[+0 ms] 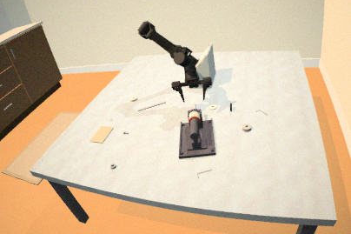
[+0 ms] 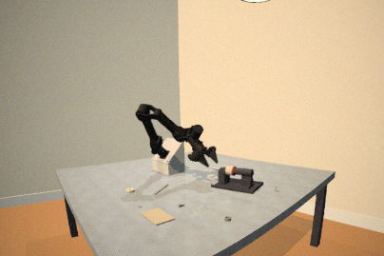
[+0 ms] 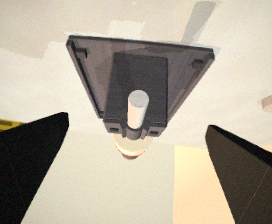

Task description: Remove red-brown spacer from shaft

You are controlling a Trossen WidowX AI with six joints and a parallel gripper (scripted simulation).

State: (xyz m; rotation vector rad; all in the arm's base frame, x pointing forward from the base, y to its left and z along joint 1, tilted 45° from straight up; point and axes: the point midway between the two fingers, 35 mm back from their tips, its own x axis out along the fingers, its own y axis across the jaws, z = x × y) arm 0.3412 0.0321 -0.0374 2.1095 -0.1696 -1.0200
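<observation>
Now: the pale spacer 100 mm ahead of my gripper tip, 20 mm to the left of it and 20 mm below it. From my gripper tip the other things lie so: tan card 460 mm to the right, 150 mm ahead, 90 mm below; thin rod 270 mm to the right, 100 mm below, 100 mm behind; white spacer 120 mm ahead, 20 mm to the left, 20 mm below.
</observation>
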